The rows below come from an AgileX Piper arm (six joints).
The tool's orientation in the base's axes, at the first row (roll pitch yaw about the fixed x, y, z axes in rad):
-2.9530, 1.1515, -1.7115
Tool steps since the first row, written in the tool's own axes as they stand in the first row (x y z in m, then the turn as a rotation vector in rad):
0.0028, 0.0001, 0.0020, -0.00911, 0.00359, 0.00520
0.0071, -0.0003, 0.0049, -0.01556, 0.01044, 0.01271
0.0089, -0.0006, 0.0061, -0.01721, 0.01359, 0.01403
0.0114, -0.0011, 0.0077, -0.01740, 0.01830, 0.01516
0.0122, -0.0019, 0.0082, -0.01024, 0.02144, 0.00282
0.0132, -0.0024, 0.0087, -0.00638, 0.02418, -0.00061
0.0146, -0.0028, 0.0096, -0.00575, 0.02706, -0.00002
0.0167, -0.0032, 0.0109, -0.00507, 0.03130, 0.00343
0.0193, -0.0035, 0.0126, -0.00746, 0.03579, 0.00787
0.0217, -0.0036, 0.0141, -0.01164, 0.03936, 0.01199
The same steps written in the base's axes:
0.0004, 0.0006, -0.0034, -0.00127, 0.00926, 0.00597
0.0014, 0.0013, -0.0084, -0.00506, 0.02044, 0.00833
0.0020, 0.0015, -0.0105, -0.00754, 0.02321, 0.00907
0.0028, 0.0017, -0.0134, -0.01164, 0.02571, 0.00843
0.0037, 0.0016, -0.0143, -0.01887, 0.01315, 0.00659
0.0042, 0.0014, -0.0154, -0.02276, 0.00948, 0.00423
0.0048, 0.0015, -0.0170, -0.02535, 0.01062, 0.00319
0.0055, 0.0017, -0.0194, -0.02833, 0.01462, 0.00087
0.0061, 0.0020, -0.0224, -0.03107, 0.02079, 0.00093
0.0066, 0.0023, -0.0252, -0.03294, 0.02712, 0.00283

